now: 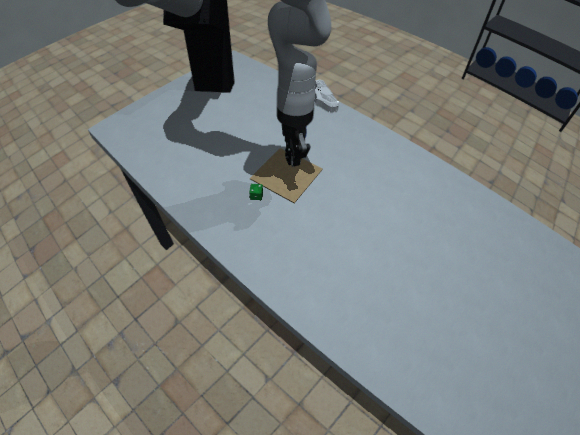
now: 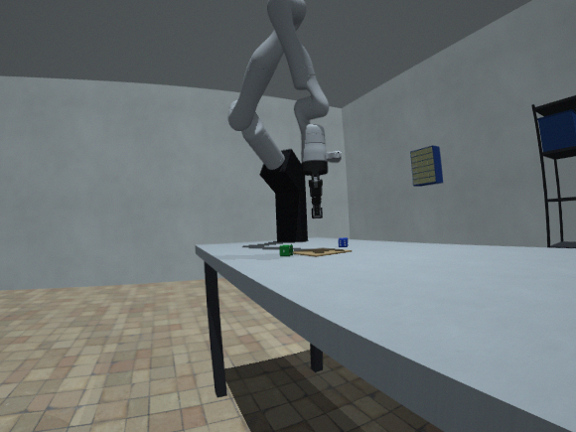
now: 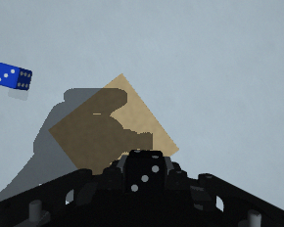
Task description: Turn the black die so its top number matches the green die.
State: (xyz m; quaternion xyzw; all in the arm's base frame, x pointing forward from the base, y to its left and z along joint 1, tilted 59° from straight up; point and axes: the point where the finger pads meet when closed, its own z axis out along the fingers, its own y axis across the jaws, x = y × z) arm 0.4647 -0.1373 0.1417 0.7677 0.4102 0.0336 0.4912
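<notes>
My hand is right at the black die. The rest, counted from my hand: tan mat: 12 cm below, 4 cm to the left, 3 cm behind; blue die: 20 cm to the left, 11 cm below, 6 cm behind; green die: 11 cm below, 7 cm behind, 6 cm to the right.
</notes>
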